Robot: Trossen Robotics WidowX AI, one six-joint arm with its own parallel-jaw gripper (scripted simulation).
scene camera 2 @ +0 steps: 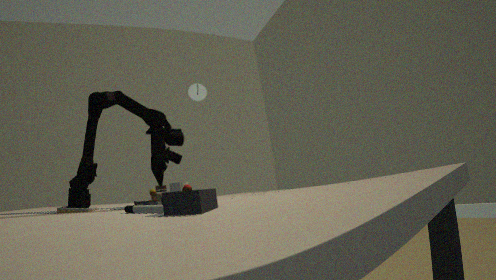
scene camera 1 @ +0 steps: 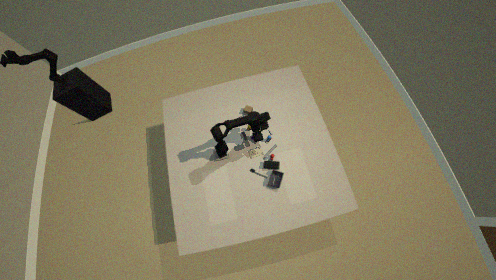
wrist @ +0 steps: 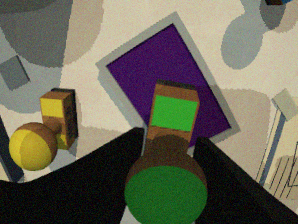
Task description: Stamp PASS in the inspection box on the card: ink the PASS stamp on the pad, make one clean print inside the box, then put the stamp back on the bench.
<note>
In view: my gripper [wrist: 169, 141] and a yellow-topped stamp [wrist: 36, 144].
</note>
